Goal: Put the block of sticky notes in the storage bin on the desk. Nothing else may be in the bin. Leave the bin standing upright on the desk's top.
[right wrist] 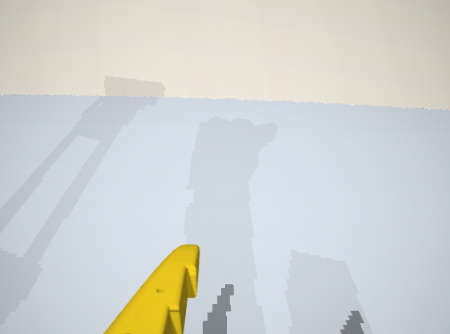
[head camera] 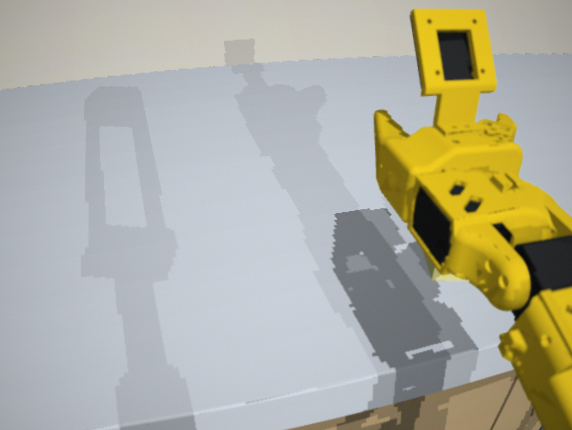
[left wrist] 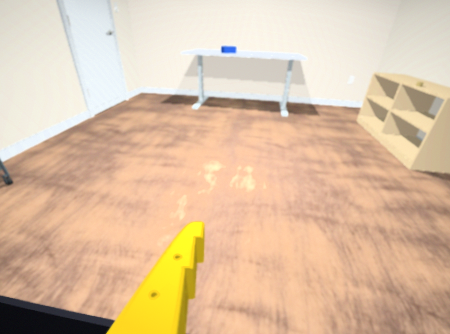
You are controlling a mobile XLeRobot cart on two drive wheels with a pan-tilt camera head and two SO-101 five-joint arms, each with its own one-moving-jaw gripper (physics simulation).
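Places are measured from the left arm's base along level axes (x ahead, y left, z up), in metres.
Pixels of known places: left hand, its tool point: (left wrist: 204, 236); right hand, its tool point: (right wrist: 198, 264) (head camera: 383, 116).
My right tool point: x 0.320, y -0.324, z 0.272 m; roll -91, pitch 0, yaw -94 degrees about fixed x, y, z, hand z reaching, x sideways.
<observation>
Behind a point stands the place of what it marks.
A small pale yellow piece of the block of sticky notes (head camera: 446, 275) @(y -0.389, x 0.300, z 0.140 m) shows on the light worktop (head camera: 240, 320) @(y -0.225, x 0.304, z 0.135 m) in the head view. The right arm hides the rest of it. My right gripper (head camera: 443, 117) (right wrist: 192, 252) is open and empty. It hangs above the worktop, past the block and towards the wall. The block does not show in the right wrist view. The blue storage bin (left wrist: 228, 49) @(y -0.398, x -3.166, z -0.012 m) stands on the white desk (left wrist: 267, 55) @(y 0.080, x -3.124, z -0.055 m) across the room, in the left wrist view; its inside is hidden. My left gripper (left wrist: 196, 232) is fully open, over the floor.
The worktop tops a wooden cabinet (head camera: 465, 400) @(y -0.406, x 0.249, z 0.035 m), with a wall (right wrist: 225, 45) @(y -0.361, x 0.878, z 0.227 m) behind it. In the left wrist view, a wooden shelf unit (left wrist: 434, 147) @(y 1.444, x -1.920, z -0.554 m) stands at the right and a door (left wrist: 92, 60) @(y -2.012, x -2.813, z -0.156 m) at the left. Wooden floor (left wrist: 300, 200) @(y 0.333, x -1.348, z -0.775 m) lies before the desk.
</observation>
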